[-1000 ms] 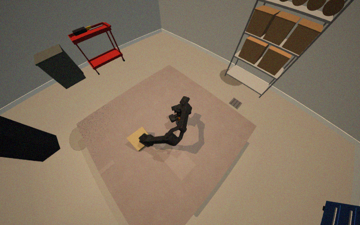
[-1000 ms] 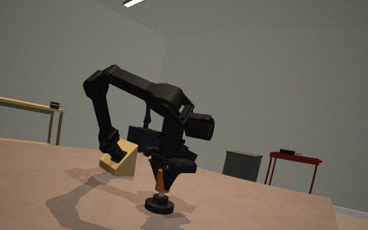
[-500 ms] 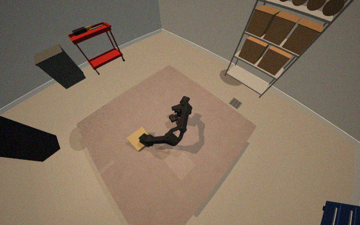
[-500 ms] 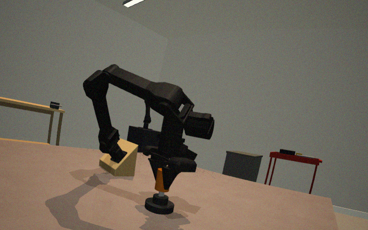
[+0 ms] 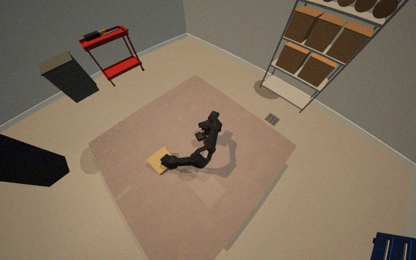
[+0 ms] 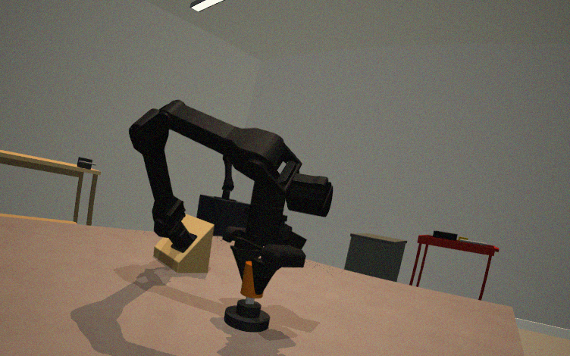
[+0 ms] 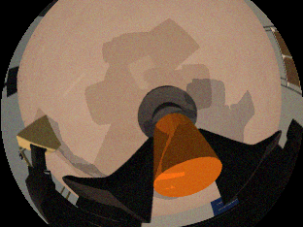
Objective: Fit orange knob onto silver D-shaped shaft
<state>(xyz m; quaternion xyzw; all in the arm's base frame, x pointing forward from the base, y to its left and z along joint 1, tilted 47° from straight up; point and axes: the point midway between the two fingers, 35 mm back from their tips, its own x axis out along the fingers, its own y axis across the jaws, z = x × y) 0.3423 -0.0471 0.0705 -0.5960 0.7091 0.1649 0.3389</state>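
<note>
Right now my gripper tip is 30 mm below the orange knob. From my gripper tip the other things lie so: round black pedestal 40 mm below.
</note>
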